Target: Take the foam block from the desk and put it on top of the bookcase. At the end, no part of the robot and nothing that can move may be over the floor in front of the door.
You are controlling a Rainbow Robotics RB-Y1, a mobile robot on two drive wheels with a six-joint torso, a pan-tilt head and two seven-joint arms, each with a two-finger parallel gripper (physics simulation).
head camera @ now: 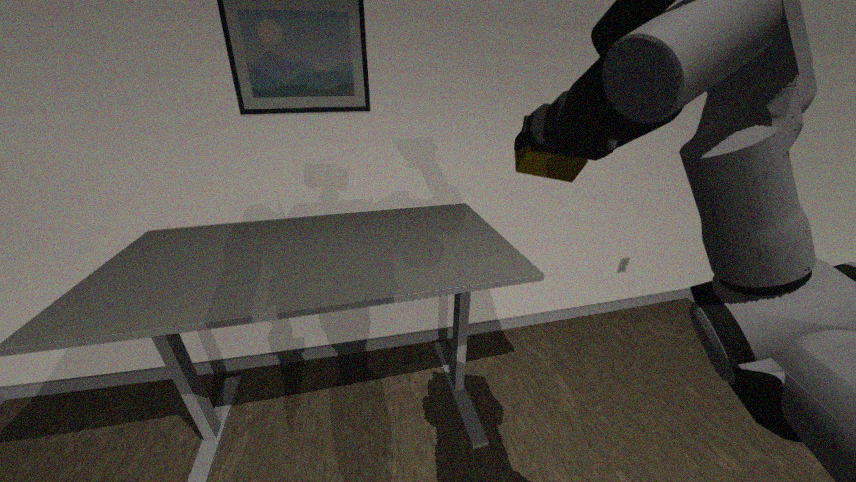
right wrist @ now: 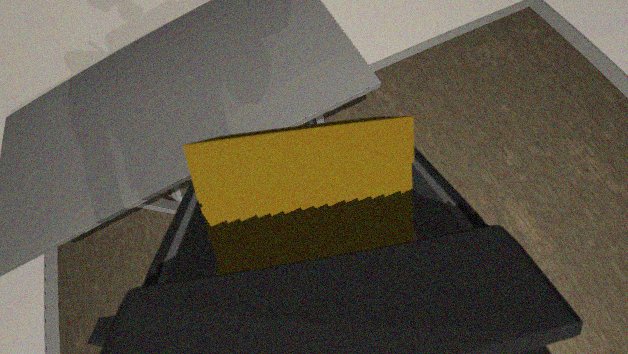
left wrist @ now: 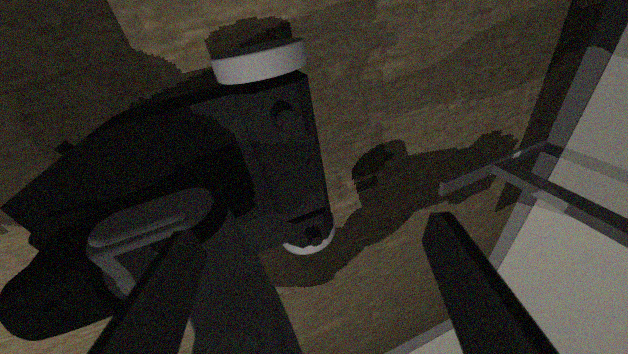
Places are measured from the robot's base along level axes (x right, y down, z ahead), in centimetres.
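Pixels of known places: left gripper, fingertip midpoint: (left wrist: 309, 235); right gripper, fingertip midpoint: (head camera: 547, 149) (right wrist: 304, 168).
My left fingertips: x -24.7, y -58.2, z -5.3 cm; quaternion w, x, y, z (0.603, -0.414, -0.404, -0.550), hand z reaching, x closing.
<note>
Behind a point stands the place of what it marks.
The yellow foam block (head camera: 548, 165) @[z 28.0, x 29.1, y -140.6 cm] (right wrist: 305, 175) @[z 30.0, x 30.7, y -144.5 cm] is between the fingers of my right gripper (head camera: 543, 162) @[z 31.2, x 30.6, y -142.3 cm] (right wrist: 304, 168) @[z 31.2, x 30.6, y -142.3 cm], which is shut on it. They are in the air, to the right of the desk's far right corner in the head view. The grey desk (head camera: 299, 269) @[z 87.6, x -20.7, y -95.1 cm] (right wrist: 150, 110) @[z 96.9, x -15.8, y -95.1 cm] stands by the wall; no object shows on its top. My left gripper (left wrist: 309, 235) @[z -5.3, x -24.7, y -58.3 cm] is open, its two dark fingers wide apart, with nothing between them; part of the robot's own body shows beyond. The bookcase and the door do not show in these views.
A framed picture (head camera: 299, 56) @[z 142.0, x -17.1, y -164.3 cm] hangs on the wall above the desk. A small wall socket (head camera: 623, 264) @[z 142.1, x 179.0, y -41.1 cm] is at the right. Wooden floor (head camera: 575, 383) @[z 90.2, x 112.1, y -0.1 cm] (left wrist: 440, 75) @[z 59.6, x -8.4, y -0.1 cm] (right wrist: 500, 125) @[z 57.8, x 162.1, y -0.1 cm] shows beside the desk. The robot's dark base (left wrist: 150, 150) @[z -26.3, x -16.6, y -16.9 cm] is at the left of the left wrist view.
</note>
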